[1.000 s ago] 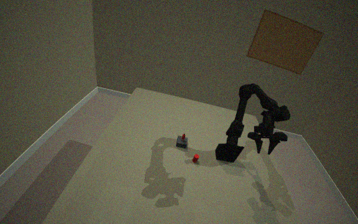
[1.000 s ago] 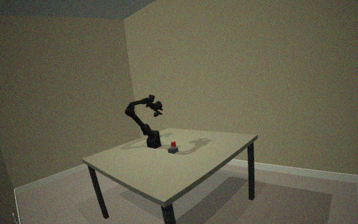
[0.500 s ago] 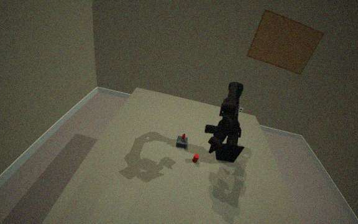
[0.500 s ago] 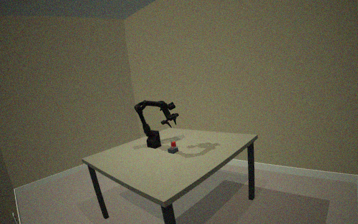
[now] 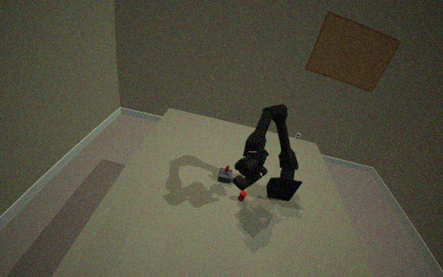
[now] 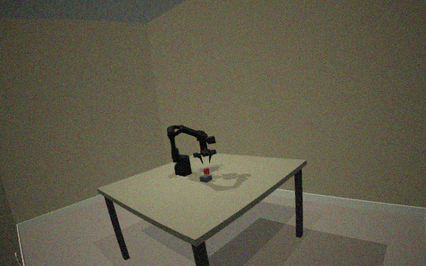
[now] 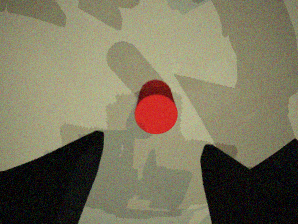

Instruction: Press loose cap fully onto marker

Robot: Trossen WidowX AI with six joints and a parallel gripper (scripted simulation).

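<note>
My gripper tip is now 7 cm above the red cap. From my gripper tip the other things lie so: holder block 13 cm to the right, 8 cm ahead, 7 cm below; then red marker 13 cm to the right, 8 cm ahead, 2 cm below.
</note>
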